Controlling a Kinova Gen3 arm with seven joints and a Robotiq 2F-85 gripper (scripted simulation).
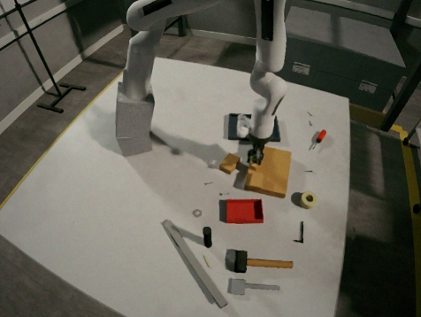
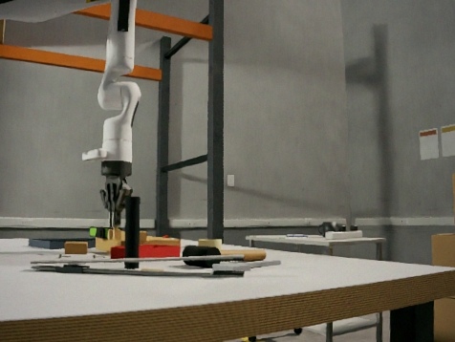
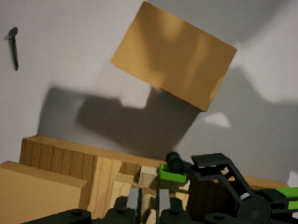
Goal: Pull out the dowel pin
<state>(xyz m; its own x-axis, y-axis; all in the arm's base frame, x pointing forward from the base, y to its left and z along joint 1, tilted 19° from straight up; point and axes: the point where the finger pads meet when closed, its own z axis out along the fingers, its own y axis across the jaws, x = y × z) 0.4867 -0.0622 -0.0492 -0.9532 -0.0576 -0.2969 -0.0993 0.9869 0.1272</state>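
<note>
Right now my hand is 20 mm above the dowel pin. The rest, counted from my hand: pale wooden block (40 mm below); wooden bench board (60 mm ahead, 60 mm below); tan wooden block (90 mm behind, 10 mm to the left, 70 mm below).
</note>
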